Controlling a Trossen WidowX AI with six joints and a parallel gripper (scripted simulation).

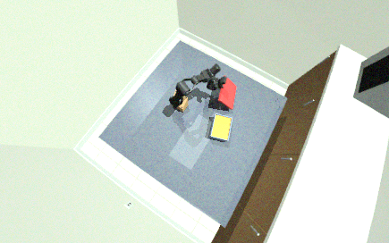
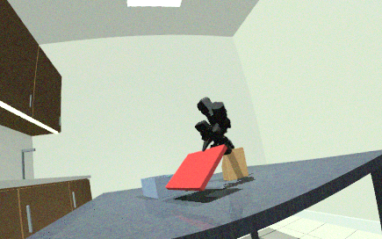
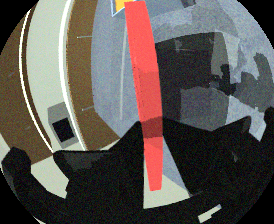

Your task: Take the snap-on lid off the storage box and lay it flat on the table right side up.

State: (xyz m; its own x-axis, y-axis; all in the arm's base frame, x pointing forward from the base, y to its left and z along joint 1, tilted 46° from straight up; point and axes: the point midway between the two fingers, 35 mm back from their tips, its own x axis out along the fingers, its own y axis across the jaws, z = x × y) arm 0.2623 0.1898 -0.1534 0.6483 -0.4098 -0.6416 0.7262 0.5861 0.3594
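The red lid lies 6 cm ahead of my gripper tip, 5 cm below it and 2 cm to the left of it. Round my gripper tip: storage box (29 cm to the right, 14 cm ahead, 12 cm below).
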